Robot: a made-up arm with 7 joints.
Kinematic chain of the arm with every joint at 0, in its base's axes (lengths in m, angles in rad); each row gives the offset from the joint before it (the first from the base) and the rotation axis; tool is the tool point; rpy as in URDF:
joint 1: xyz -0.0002 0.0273 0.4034 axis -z
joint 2: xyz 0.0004 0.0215 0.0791 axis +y
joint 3: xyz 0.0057 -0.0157 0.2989 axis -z
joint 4: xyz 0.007 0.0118 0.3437 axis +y
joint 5: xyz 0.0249 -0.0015 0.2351 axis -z
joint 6: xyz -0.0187 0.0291 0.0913 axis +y
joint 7: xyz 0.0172 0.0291 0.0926 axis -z
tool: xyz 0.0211 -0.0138 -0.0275 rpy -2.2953 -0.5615 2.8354
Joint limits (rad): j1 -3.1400..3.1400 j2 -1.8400..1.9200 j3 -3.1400..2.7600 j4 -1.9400..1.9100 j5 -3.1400..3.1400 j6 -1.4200..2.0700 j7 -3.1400..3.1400
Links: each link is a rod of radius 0.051 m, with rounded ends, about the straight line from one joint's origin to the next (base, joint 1, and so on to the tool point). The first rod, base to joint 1, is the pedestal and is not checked.
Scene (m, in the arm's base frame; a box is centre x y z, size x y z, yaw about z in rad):
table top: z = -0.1
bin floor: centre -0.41 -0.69 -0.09 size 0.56 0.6 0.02 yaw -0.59
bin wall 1: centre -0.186 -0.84 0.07 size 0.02 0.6 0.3 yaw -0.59
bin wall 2: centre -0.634 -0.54 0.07 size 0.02 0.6 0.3 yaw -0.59
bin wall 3: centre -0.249 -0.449 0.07 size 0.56 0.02 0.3 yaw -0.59
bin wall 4: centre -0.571 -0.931 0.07 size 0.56 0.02 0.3 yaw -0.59
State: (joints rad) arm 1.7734 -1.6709 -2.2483 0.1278 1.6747 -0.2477 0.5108
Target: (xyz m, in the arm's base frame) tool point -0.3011 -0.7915 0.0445
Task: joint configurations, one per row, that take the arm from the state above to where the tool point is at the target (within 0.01 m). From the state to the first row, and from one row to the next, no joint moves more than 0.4 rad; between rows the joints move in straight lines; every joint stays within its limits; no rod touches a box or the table.
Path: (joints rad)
1: 1.3763 -1.4917 -1.9102 0.0591 1.8217 -0.4822 0.6032
2: 0.9793 -1.3125 -1.5720 -0.0095 1.9687 -0.7166 0.6956
3: 0.5822 -1.1334 -1.2339 -0.0782 2.1157 -0.9511 0.7880
4: 0.1851 -0.9542 -0.8957 -0.1469 2.2627 -1.1855 0.8804
5: -0.2119 -0.7750 -0.5576 -0.2156 2.4097 -1.4200 0.9728
6: -0.3509 -0.9145 -0.9265 -0.0996 2.2911 -1.2882 0.9190
7: -0.4898 -1.0541 -1.2954 0.0164 2.1725 -1.1565 0.8653
8: -0.6287 -1.1937 -1.6643 0.1324 2.0540 -1.0247 0.8116
9: -0.7676 -1.3332 -2.0332 0.2485 1.9354 -0.8929 0.7579
10: -0.9065 -1.4728 -2.4022 0.3645 1.8168 -0.7612 0.7042
11: -1.0454 -1.6123 -2.7711 0.4805 1.6982 -0.6294 0.6505
12: -1.1844 -1.7519 -3.1400 0.5965 1.5796 -0.4977 0.5967

